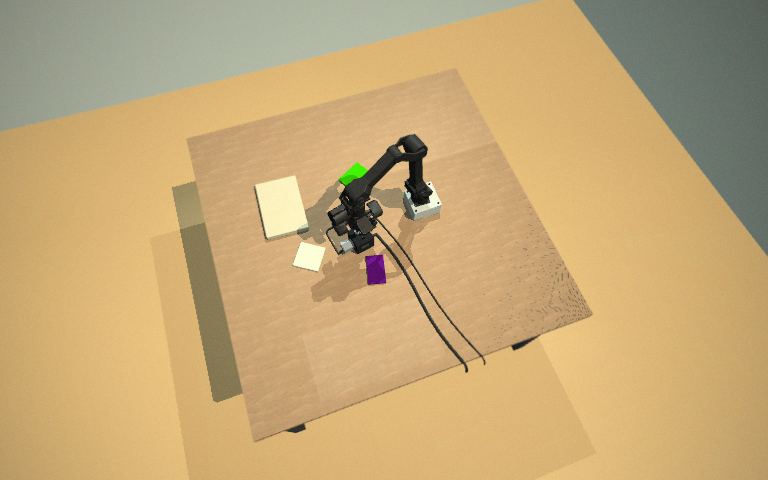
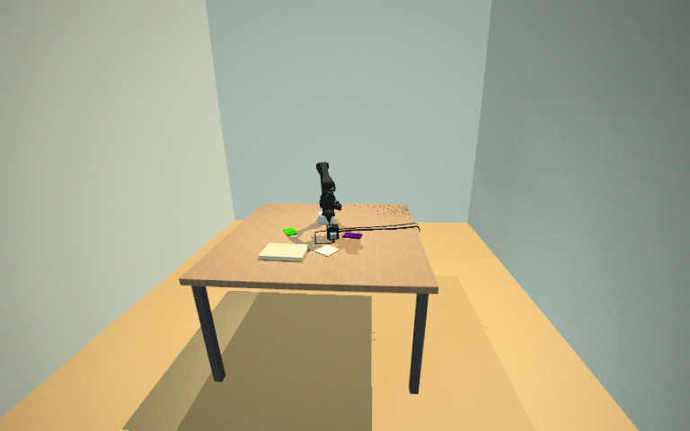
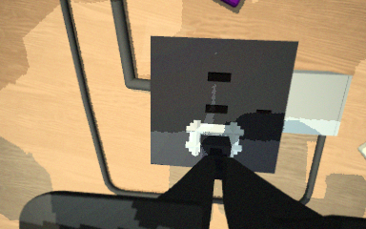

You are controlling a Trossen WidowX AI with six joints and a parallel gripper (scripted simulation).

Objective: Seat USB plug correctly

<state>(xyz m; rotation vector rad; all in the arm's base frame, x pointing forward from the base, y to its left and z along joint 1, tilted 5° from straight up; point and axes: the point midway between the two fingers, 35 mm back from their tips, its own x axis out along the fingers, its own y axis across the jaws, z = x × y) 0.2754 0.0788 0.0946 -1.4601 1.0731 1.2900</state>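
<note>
The dark USB plug is 10 mm below my gripper tip. Round my gripper tip: green card: 290 mm to the right, 100 mm below, 60 mm behind; then purple card: 150 mm to the left, 100 mm below, 30 mm behind; then small white square: 210 mm ahead, 100 mm below, 20 mm to the left.
</note>
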